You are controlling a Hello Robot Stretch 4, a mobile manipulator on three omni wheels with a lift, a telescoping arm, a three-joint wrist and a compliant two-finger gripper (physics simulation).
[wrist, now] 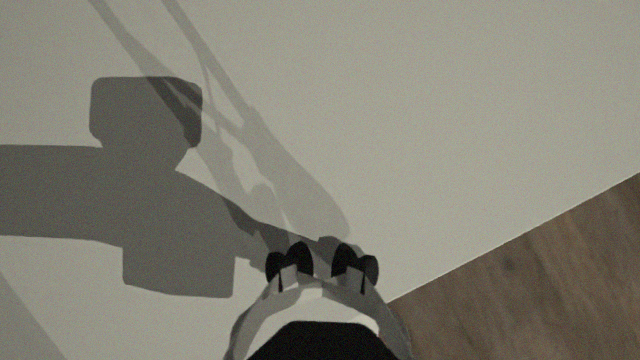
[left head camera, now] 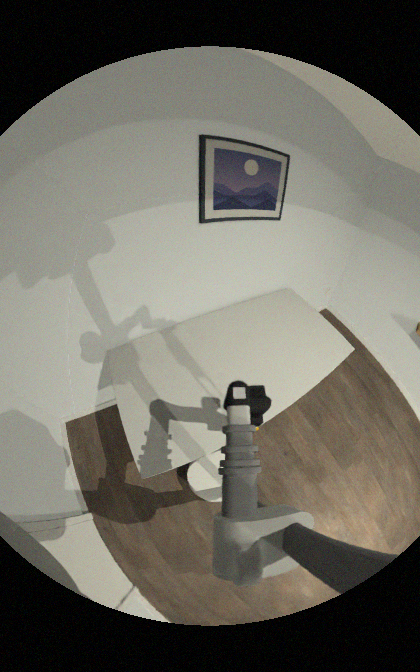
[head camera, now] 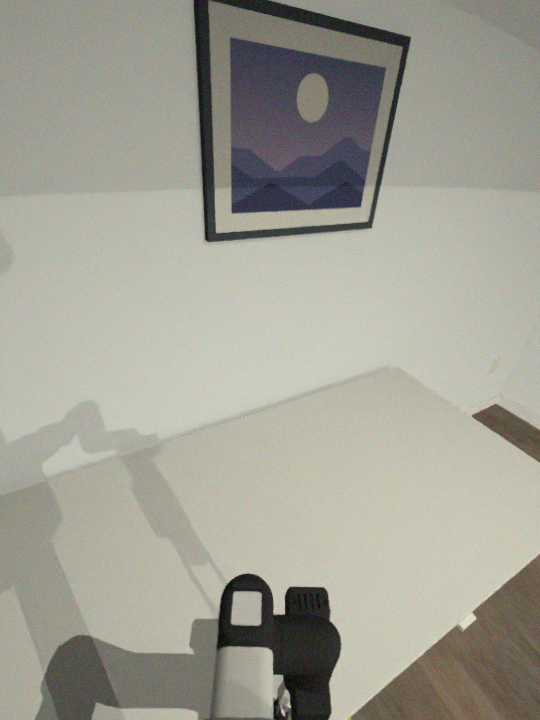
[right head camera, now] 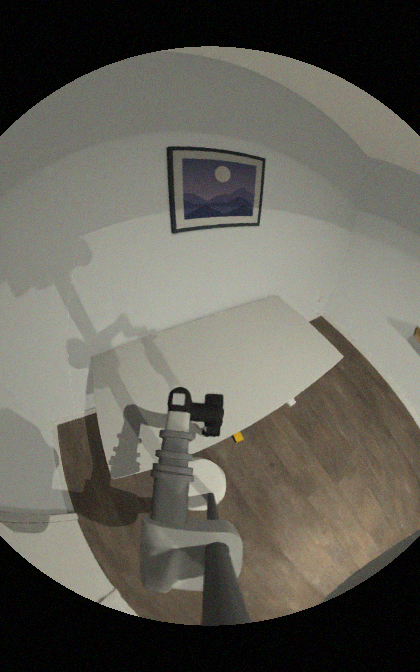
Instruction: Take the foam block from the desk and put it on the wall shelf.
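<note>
The yellow foam block [left head camera: 257,428] [right head camera: 237,437] shows small against the floor just past the desk's front edge, apart from my gripper. A sliver of the block [head camera: 349,718] shows at the bottom of the head view. It does not show in the wrist view. I cannot tell if it touches the floor. My gripper [wrist: 320,262] is shut, its fingertips close together with a narrow gap and no block between them, over the desk [head camera: 377,494] [left head camera: 260,340] [right head camera: 240,350] [wrist: 450,125] near its front edge. The wall shelf cannot be made out for certain.
A framed picture [head camera: 302,231] [left head camera: 240,218] [right head camera: 215,228] hangs above the desk. A small white thing [head camera: 466,621] [right head camera: 292,402] is at the desk's front edge. A white round top [left head camera: 202,480] [right head camera: 212,480] stands by the desk. A wooden piece [left head camera: 418,329] [right head camera: 417,336] shows at the right wall.
</note>
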